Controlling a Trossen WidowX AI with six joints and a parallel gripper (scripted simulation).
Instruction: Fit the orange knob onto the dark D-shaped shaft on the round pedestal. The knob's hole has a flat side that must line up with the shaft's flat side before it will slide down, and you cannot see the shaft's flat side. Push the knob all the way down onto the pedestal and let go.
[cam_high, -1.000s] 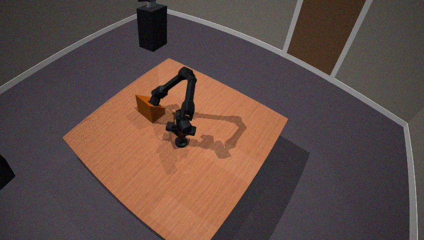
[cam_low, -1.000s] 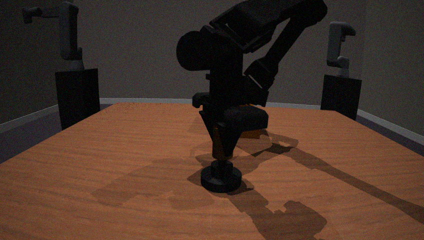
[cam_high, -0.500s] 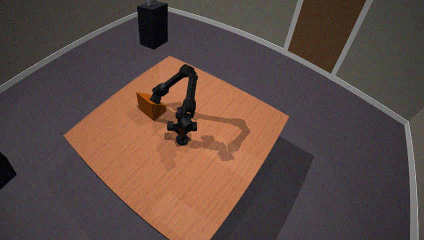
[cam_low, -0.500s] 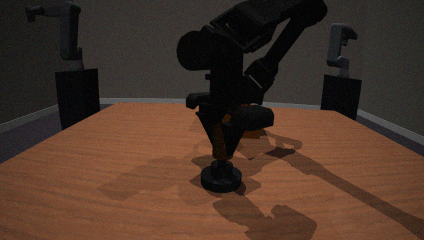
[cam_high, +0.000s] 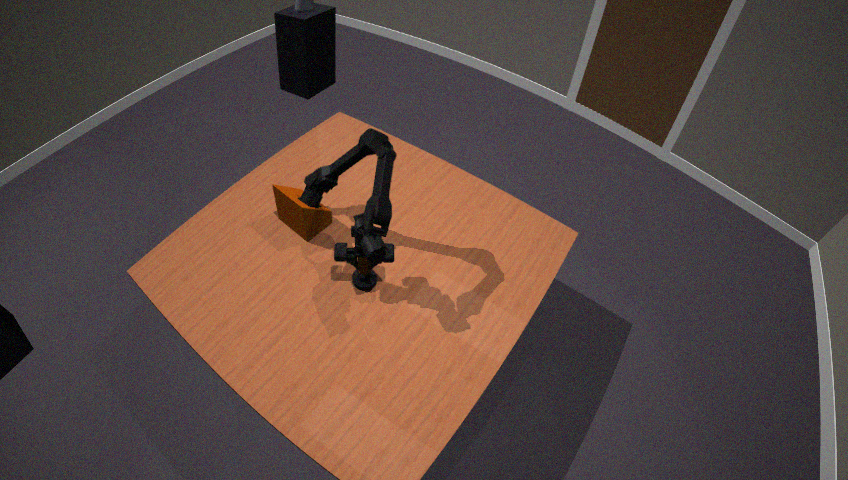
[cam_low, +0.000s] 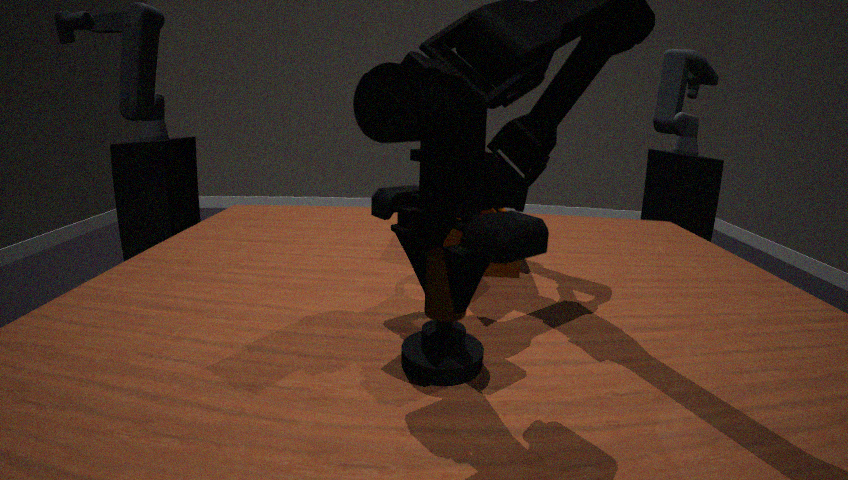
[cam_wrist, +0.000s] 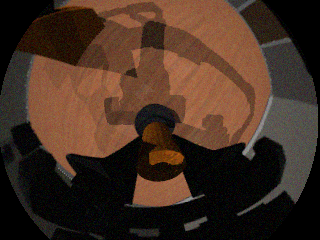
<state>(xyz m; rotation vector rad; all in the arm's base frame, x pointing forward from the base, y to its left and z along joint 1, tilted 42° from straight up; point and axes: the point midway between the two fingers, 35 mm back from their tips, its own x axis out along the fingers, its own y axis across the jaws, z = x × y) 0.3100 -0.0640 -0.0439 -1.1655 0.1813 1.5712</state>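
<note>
Now: gripper tip 2 cm below the orange knob. From my gripper tip the other things lie so: dark round pedestal 4 cm below.
</note>
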